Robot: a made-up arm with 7 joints. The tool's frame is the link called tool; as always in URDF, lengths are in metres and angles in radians. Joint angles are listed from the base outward.
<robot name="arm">
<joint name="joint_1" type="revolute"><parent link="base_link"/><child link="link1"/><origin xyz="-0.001 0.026 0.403"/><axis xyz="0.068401 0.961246 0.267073"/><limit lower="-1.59" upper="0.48"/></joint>
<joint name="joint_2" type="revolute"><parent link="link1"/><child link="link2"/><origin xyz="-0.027 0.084 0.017"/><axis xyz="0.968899 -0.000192 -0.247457"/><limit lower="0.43" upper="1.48"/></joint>
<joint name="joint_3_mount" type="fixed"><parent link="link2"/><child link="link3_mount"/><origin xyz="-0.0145 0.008 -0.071"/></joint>
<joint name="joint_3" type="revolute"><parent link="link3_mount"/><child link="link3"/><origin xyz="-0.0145 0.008 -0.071"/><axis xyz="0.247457 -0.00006 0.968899"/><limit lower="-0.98" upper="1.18"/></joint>
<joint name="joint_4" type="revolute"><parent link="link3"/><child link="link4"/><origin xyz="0.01 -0.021 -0.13"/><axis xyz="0.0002 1 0.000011"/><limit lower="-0.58" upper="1.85"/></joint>
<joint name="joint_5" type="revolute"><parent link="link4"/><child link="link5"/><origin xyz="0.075 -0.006 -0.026"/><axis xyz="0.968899 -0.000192 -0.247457"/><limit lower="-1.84" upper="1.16"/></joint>
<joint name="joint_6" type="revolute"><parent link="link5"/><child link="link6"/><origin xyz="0.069 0.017 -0.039"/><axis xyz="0.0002 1 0.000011"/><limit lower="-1.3" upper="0.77"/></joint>
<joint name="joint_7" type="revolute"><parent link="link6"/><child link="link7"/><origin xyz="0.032 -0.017 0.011"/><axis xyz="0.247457 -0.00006 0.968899"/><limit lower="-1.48" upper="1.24"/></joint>
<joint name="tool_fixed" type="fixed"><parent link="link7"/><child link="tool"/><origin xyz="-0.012 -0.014 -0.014" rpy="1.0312 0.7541 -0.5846"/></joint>
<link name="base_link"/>
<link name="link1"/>
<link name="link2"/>
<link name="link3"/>
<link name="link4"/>
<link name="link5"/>
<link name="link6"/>
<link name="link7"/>
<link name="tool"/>
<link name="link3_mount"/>
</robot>
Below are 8 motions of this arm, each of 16 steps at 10 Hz.
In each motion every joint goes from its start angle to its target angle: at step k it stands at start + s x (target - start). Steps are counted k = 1, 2, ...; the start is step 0. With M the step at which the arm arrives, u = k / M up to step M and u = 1 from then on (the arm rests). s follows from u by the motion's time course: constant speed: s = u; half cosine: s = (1 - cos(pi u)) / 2; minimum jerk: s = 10 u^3 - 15 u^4 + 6 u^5.
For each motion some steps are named. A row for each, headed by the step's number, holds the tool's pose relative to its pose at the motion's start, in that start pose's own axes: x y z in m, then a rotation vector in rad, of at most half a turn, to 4 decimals.
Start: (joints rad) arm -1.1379 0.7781 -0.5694 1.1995 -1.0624 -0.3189 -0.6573
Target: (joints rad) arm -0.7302 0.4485 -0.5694 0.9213 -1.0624 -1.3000 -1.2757
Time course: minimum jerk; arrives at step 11
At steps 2, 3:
2: 0.0052 -0.0071 0.0033 0.0422 -0.0301 0.0053
3: 0.0144 -0.0205 0.0099 0.1204 -0.0856 0.0166

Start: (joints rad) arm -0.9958 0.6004 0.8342 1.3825 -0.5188 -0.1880 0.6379
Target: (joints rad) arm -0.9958 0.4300 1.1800 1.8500 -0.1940 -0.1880 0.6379
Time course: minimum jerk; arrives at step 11
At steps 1, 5, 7, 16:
1: 0.0003 -0.0006 -0.0006 -0.0003 0.0029 -0.0026
5: 0.0123 -0.0449 -0.0350 -0.0097 0.1707 -0.1844
7: 0.0126 -0.0862 -0.0591 -0.0023 0.2817 -0.3563
16: 0.0066 -0.1204 -0.0749 0.0110 0.3507 -0.5045

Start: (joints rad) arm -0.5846 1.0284 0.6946 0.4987 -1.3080 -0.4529 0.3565
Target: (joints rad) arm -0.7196 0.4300 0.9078 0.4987 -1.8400 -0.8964 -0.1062
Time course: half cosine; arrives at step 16
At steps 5, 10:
5: -0.0152 -0.0263 -0.0182 -0.1848 -0.0610 0.1039
10: -0.0521 -0.0918 -0.0469 -0.5052 -0.0813 0.3977

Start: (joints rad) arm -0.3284 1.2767 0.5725 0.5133 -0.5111 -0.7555 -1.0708
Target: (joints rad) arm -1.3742 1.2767 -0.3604 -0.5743 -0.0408 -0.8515 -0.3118
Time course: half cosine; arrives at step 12
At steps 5, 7, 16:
5: 0.0523 0.1200 -0.0327 0.4559 0.1760 0.3000
7: 0.0599 0.2056 -0.0311 0.7783 0.3067 0.5585
16: 0.0422 0.3000 0.0044 1.2375 0.4369 0.9841

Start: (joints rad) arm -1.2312 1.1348 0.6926 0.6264 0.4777 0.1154 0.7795
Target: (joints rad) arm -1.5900 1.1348 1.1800 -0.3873 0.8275 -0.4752 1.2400
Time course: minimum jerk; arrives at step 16
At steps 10, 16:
10: -0.0490 0.1494 -0.1242 -0.8982 0.5457 1.0233
16: -0.0875 0.1551 -0.1830 -1.1119 0.8840 1.3918

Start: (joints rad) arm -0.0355 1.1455 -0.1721 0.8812 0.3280 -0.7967 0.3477
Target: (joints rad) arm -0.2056 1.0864 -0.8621 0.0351 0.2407 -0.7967 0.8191
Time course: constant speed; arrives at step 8
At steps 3, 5, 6, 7, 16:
3: 0.0147 0.0659 0.0414 0.0141 -0.0618 0.3985
5: 0.0078 0.1067 0.0758 -0.0336 -0.1497 0.6534
6: -0.0008 0.1248 0.0937 -0.0740 -0.2074 0.7728
7: -0.0128 0.1410 0.1113 -0.1250 -0.2742 0.8849
16: -0.0278 0.1549 0.1280 -0.1861 -0.3498 0.9880

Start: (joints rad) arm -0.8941 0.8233 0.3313 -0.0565 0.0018 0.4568 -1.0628
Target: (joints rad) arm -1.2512 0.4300 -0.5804 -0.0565 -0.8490 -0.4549 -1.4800
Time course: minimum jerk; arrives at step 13
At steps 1, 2, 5, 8, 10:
1: 0.0010 0.0008 0.0003 0.0071 -0.0047 0.0022
2: 0.0067 0.0055 0.0021 0.0499 -0.0328 0.0159
5: 0.0628 0.0572 0.0305 0.5023 -0.3157 0.1862
8: 0.1275 0.1345 0.1034 1.1641 -0.6957 0.5353
10: 0.1486 0.1650 0.1480 1.4424 -0.8566 0.7382

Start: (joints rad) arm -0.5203 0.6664 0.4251 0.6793 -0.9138 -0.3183 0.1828
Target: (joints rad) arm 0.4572 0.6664 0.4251 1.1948 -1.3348 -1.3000 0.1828
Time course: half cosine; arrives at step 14
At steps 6, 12, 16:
6: -0.1214 -0.0298 -0.1210 0.0466 0.4074 0.1770
12: -0.3673 -0.0080 -0.1870 0.4943 1.0051 0.4531
16: -0.3897 -0.0025 -0.1852 0.5570 1.0511 0.4725

